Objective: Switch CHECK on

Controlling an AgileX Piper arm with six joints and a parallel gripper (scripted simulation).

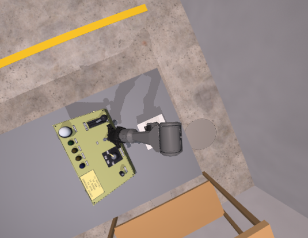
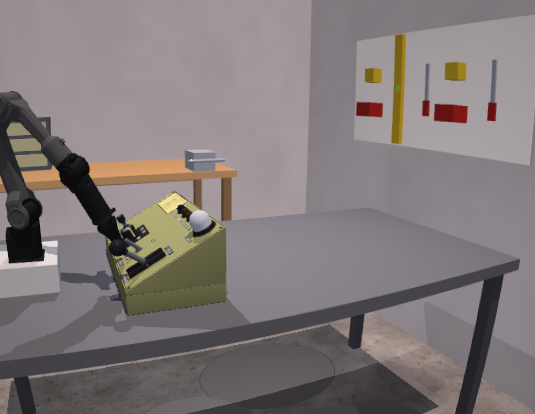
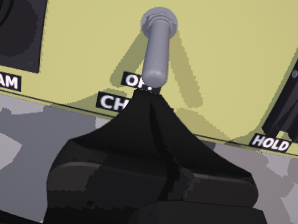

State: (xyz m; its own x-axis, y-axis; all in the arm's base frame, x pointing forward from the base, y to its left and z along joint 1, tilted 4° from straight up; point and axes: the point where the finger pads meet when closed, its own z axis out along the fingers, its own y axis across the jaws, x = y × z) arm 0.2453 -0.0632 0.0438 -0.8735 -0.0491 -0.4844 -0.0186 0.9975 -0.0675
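The check toggle lies 40 mm ahead of my hand and 10 mm below it. From my hand the other things lie so: small black knob (40 mm ahead, 240 mm to the left); olive console (80 mm ahead, 60 mm to the left, 30 mm below); program rotary selector (50 mm ahead, 110 mm to the left, 10 mm below).
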